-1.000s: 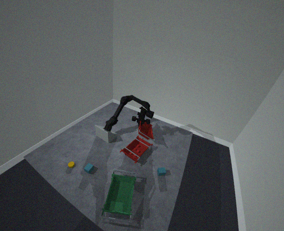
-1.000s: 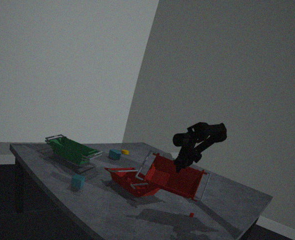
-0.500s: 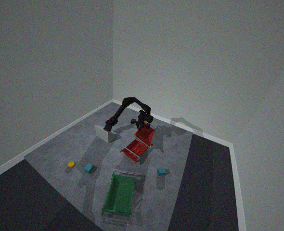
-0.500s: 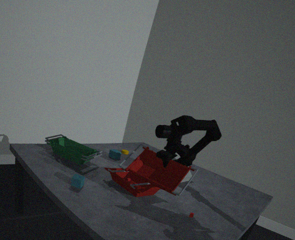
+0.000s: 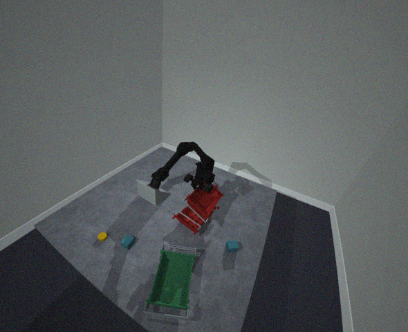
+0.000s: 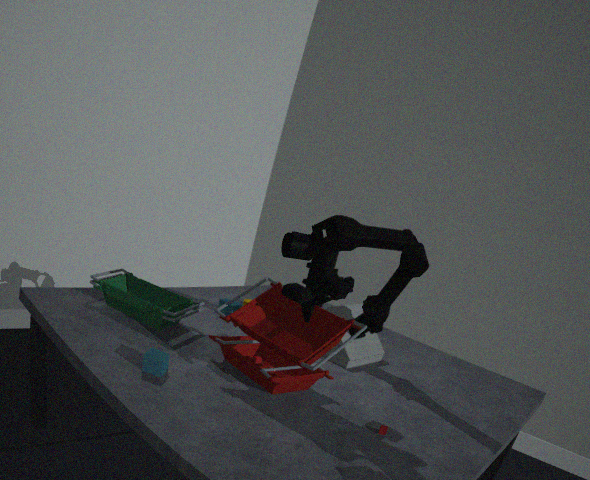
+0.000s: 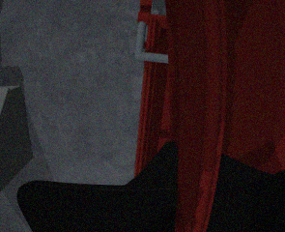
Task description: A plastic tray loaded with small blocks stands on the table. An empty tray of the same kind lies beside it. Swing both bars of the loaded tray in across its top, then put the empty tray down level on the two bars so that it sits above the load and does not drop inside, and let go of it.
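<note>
Right now the red tray is 70 mm ahead of my gripper tip. Round my gripper tip: small red block (20 mm ahead, 320 mm to the left, 160 mm below); yellow disc (330 mm behind, 510 mm to the right, 160 mm below).
</note>
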